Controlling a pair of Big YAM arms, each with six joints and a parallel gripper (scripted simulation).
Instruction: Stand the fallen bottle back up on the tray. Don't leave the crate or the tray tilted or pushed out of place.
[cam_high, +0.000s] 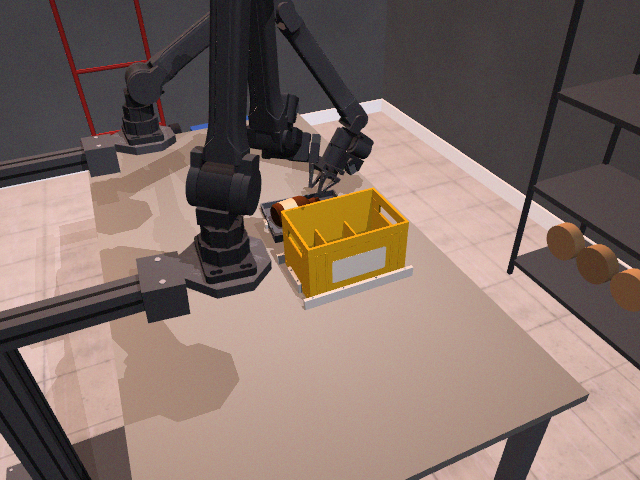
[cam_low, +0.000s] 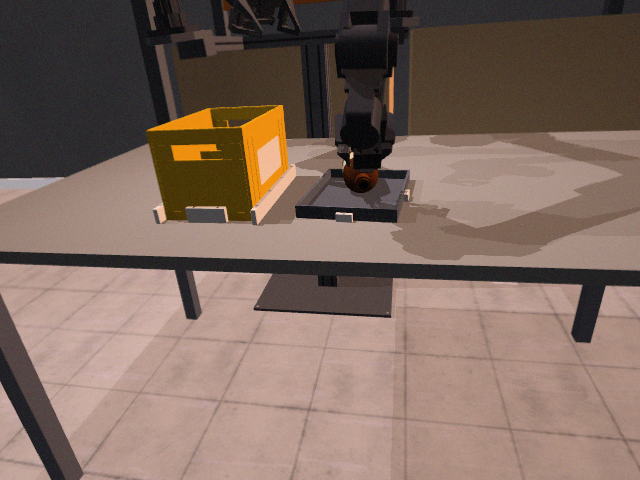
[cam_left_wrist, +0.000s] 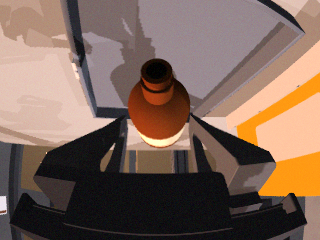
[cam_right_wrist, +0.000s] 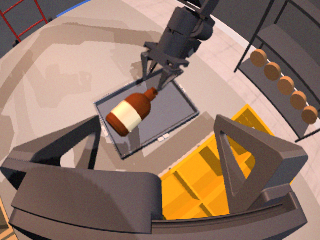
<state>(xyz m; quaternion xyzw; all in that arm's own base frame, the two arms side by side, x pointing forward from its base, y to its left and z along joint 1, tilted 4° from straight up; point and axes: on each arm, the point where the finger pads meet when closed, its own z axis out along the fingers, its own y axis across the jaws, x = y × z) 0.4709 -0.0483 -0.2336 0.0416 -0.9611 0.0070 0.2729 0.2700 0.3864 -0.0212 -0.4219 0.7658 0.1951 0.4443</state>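
My left gripper is now 4 cm past the dark tray, 1 cm to the left of it and 8 cm above it. Round my left hand: yellow crate: 7 cm behind, 28 cm to the right; then brown bottle: 7 cm behind, 5 cm below.
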